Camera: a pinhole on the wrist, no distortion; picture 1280 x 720 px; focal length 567.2 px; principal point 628.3 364.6 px. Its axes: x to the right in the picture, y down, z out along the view. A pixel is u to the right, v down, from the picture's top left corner.
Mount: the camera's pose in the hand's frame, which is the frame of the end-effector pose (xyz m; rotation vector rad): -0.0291 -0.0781 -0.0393 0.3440 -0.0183 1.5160
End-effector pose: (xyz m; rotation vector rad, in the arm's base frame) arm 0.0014 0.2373 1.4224 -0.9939 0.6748 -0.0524
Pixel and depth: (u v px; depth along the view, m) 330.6 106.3 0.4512
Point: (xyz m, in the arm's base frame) 0.4657 0.1420 1.7328
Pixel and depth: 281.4 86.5 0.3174
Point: 0.3302 0.1267 1.6727
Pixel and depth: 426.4 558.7 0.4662
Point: 0.2273 0.3806 1.8900
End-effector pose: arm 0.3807 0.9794 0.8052 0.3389 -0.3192 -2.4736
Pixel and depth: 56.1 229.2 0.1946
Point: 0.1473 1.2135 0.7887
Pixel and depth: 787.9 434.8 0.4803
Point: 0.1911 1.0812 1.2168
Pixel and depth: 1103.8 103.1 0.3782
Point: 0.1602 0.7787 1.1414
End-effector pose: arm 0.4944 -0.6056 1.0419 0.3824 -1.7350 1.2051
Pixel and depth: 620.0 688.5 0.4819
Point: 0.4791 -1.1494 0.9525
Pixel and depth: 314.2 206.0 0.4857
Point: 0.5437 -1.0552 1.4263
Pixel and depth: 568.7 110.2 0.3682
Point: 0.3947 -0.8774 1.3084
